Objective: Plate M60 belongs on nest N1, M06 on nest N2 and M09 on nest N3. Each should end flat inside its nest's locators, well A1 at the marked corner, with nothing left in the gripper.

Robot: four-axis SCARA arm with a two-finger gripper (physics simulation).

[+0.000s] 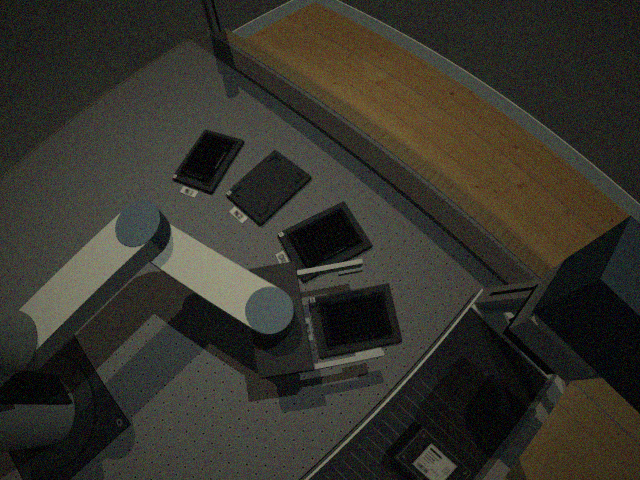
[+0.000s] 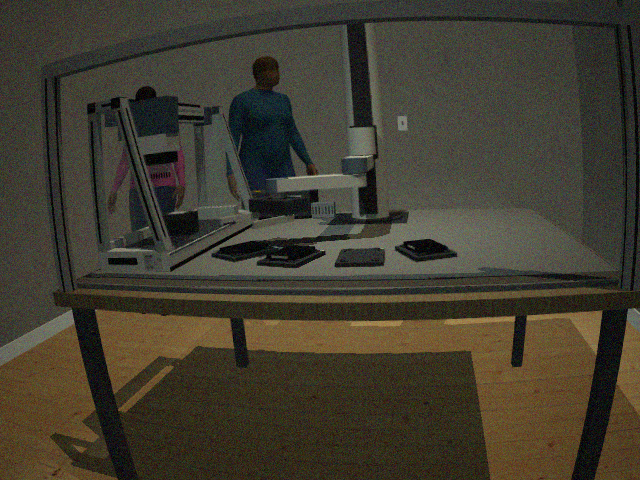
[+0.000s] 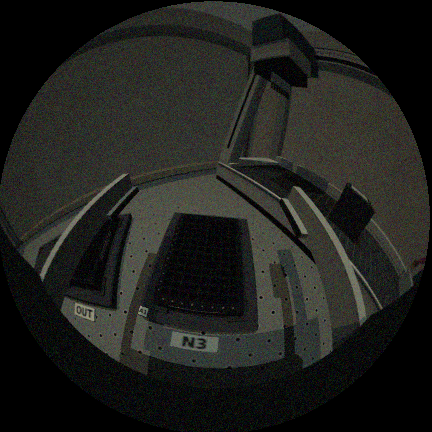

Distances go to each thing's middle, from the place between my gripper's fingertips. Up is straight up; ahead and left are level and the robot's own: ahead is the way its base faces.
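N3 label (image 3: 178, 339): 70 mm to the left of my hand, 100 mm behind it, 90 mm below it. From my hand, nest N2 (image 1: 272, 184) is 60 mm ahead, 360 mm to the left and 90 mm below; going by their middles, it is the farthest from my hand of the things named here. Out nest (image 1: 292, 252): 60 mm ahead of my hand, 180 mm to the left of it, 90 mm below it. The nest N3 (image 1: 317, 318) is 10 mm to the left of my hand, 20 mm behind it and 90 mm below it. Going by their middles, the nest N3 is the nearest to my hand of the things named here.
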